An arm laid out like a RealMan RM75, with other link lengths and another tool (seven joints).
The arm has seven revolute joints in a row. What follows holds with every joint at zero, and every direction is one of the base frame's.
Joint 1 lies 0.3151 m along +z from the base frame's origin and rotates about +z.
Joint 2 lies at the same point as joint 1 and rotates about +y.
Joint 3 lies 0.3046 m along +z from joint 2 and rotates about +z.
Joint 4 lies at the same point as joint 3 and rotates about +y.
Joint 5 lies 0.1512 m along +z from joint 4 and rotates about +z.
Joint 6 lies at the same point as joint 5 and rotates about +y.
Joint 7 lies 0.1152 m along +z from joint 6 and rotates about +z.
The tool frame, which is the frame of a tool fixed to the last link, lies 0.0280 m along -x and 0.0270 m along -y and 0.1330 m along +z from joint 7; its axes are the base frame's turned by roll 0.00, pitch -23.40 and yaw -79.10 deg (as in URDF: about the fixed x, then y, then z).
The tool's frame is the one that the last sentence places.
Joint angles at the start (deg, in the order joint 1, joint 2, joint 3, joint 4, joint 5, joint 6, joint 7):
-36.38 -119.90 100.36 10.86 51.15 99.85 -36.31
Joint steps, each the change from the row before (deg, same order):
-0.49 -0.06 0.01 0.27 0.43 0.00 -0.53
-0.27 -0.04 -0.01 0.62 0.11 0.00 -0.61
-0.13 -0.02 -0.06 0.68 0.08 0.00 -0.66
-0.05 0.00 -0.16 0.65 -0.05 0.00 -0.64
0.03 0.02 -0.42 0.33 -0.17 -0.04 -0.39
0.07 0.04 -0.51 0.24 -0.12 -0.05 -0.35
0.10 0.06 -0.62 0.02 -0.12 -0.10 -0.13
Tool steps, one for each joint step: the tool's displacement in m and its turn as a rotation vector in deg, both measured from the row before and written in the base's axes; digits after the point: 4 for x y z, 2 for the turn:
0.0026 -0.0011 -0.0011 -0.63 0.15 -0.63
0.0033 -0.0004 0.0002 -0.39 -0.19 -0.48
0.0028 -0.0004 0.0005 -0.35 -0.24 -0.33
0.0026 0.0004 0.0011 -0.19 -0.34 -0.12
0.0016 0.0020 0.0016 0.19 -0.40 0.30
0.0009 0.0023 0.0017 0.25 -0.35 0.41
0.0000 0.0031 0.0018 0.47 -0.28 0.58

